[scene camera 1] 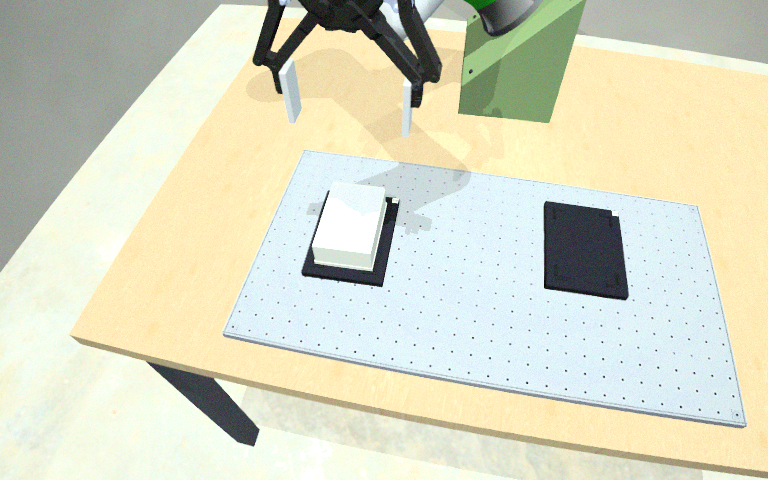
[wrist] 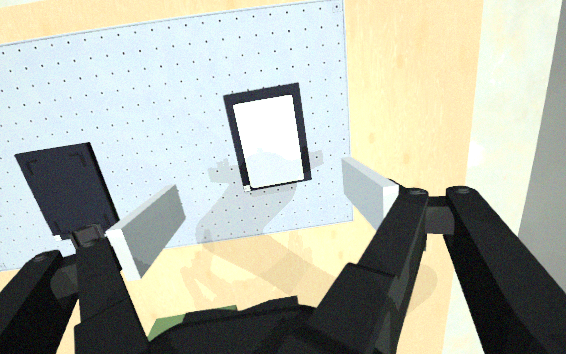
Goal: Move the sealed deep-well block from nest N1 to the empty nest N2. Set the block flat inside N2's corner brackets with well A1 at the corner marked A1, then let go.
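Frame: origin at the arm's base, x ahead, y left, z up, level; metres.
Seen in the pictures: gripper, fingertip midpoint: (scene camera 1: 350, 121) (wrist: 261, 188); arm's base at its link origin: (scene camera 1: 517, 6).
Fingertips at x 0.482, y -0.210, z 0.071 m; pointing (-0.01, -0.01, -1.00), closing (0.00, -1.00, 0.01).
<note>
Offsets run from my fingertips to a thing's top centre. "pt": to the spot under its first point. Level surfaces: height alone.
The sealed deep-well block {dy -0.011, dx +0.006, dz -0.169 m} (scene camera 1: 351, 217) (wrist: 270, 135) is white and sits upright on the black nest N1 {pt dy +0.040, dx +0.017, dz -0.211 m} (scene camera 1: 384, 243) (wrist: 262, 94), at the left of the plate in the scene view. N1 has a small white corner mark {dy +0.042, dx -0.070, dz -0.211 m} (scene camera 1: 394, 200) (wrist: 247, 188). The black nest N2 {dy +0.341, dx -0.031, dz -0.208 m} (scene camera 1: 586, 249) (wrist: 67, 185) is bare, with low corner brackets and a white corner mark {dy +0.395, dx -0.105, dz -0.211 m} (scene camera 1: 615, 213) (wrist: 57, 237). The wrist view shows N2 partly behind the left finger. My gripper (scene camera 1: 349, 129) (wrist: 261, 188) is open and empty, raised above and behind the block, on the robot base's side. No A1 lettering is readable.
Both nests stand on a pale perforated plate {dz -0.222 m} (scene camera 1: 464, 316) (wrist: 165, 75), which lies on the wooden table {dz -0.236 m} (scene camera 1: 169, 243) (wrist: 410, 100). A green base bracket (scene camera 1: 509, 84) (wrist: 167, 326) stands behind the plate. The arm's shadow falls across the plate near N1.
</note>
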